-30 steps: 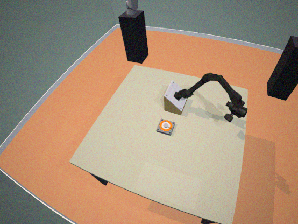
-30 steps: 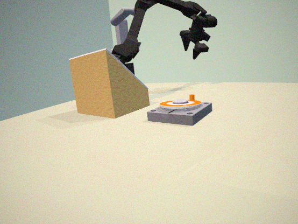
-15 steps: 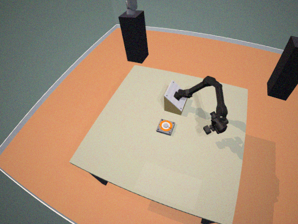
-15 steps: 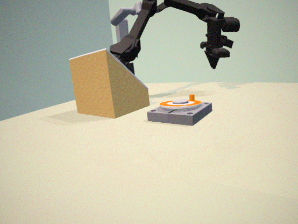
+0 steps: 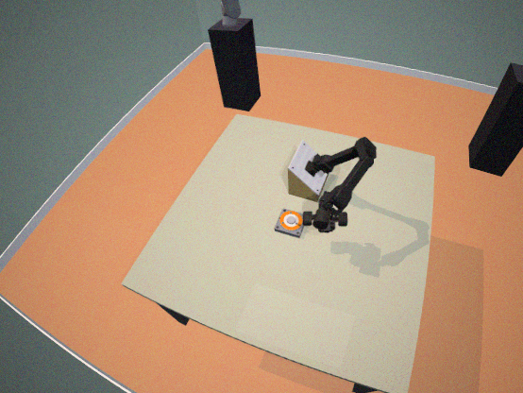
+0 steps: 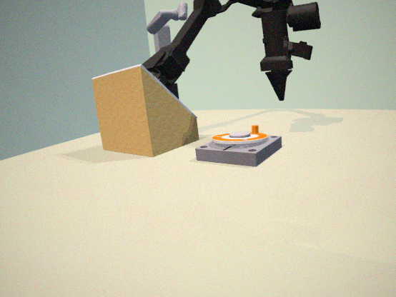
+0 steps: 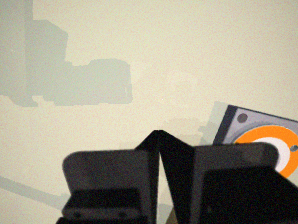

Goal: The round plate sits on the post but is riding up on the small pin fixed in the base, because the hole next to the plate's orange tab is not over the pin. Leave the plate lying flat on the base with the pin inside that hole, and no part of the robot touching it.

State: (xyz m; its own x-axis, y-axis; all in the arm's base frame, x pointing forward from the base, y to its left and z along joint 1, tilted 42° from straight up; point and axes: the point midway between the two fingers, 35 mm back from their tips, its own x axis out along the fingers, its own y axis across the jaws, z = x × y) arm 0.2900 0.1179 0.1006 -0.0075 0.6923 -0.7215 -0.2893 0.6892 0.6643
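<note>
My gripper tip is 14 cm to the left of the round plate, 5 cm above it and 2 cm past it. Round my gripper tip: square grey base: 17 cm to the right, 6 cm below, 2 cm behind.
</note>
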